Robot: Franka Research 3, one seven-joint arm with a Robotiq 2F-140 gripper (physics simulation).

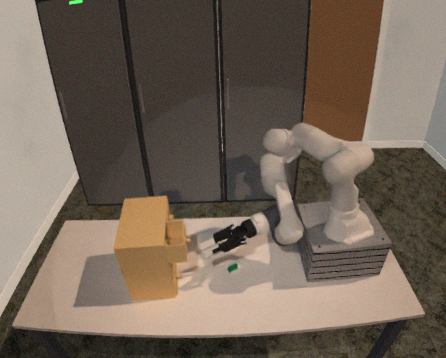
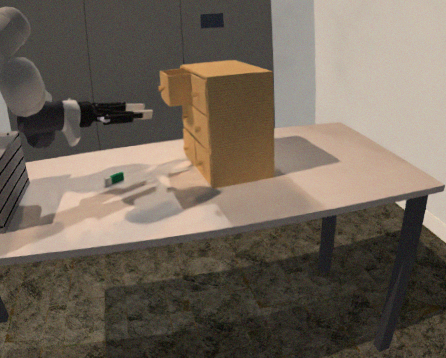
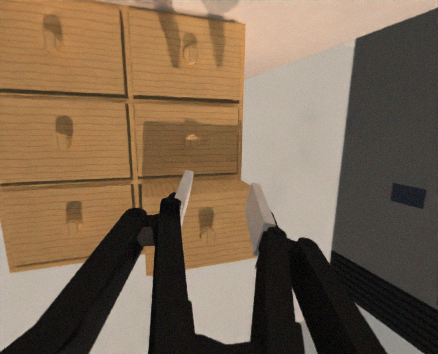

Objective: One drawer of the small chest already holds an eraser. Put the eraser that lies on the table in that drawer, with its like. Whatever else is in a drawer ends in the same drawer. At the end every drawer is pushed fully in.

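Note:
The wooden chest (image 1: 150, 272) (image 2: 242, 130) (image 3: 65, 165) has three rows of two drawers. One top drawer (image 1: 178, 253) (image 2: 176, 89) (image 3: 220, 252) is pulled out; the other five look closed. I cannot make out any contents in the open drawer. The eraser (image 1: 233, 268) (image 2: 117, 178), green with a white end, lies on the table between the chest and the robot base. My gripper (image 1: 207, 244) (image 2: 145, 111) (image 3: 219, 190) is partly open and empty, above the table in front of the pulled-out drawer, its fingers apart from the knob (image 3: 207, 232).
The table (image 1: 300, 310) (image 2: 320, 185) carries the chest and the grey ribbed robot base (image 1: 345, 262) (image 2: 11, 175). Grey cabinets (image 1: 175, 100) (image 2: 135, 50) stand behind the table. Shadows of the arm fall on the table and the drawer fronts.

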